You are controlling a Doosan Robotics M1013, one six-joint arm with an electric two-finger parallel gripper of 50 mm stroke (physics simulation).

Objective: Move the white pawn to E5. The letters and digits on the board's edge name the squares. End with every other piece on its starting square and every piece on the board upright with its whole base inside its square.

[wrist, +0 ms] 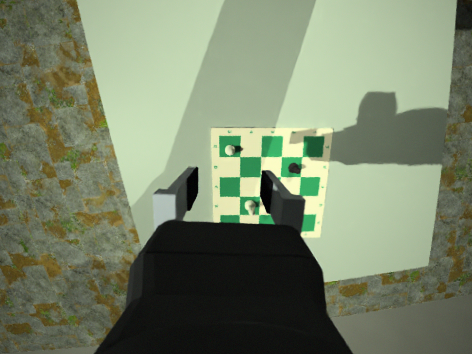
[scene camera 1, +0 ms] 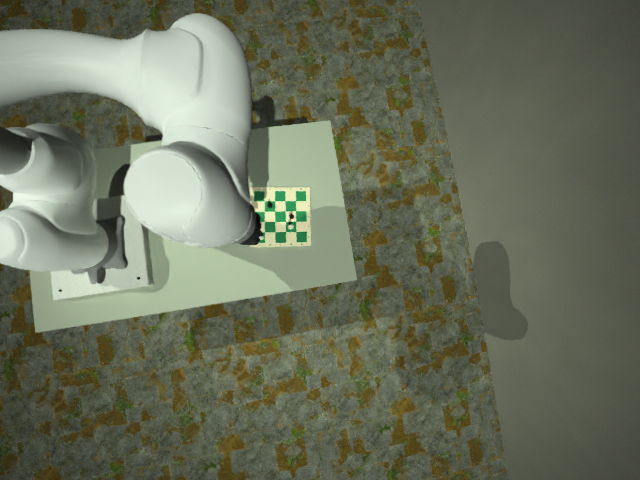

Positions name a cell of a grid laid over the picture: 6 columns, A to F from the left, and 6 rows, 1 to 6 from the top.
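Labels:
Chessboard, visible in the wrist view (D4). Chessboard, visible in scene camera 1 (C3).

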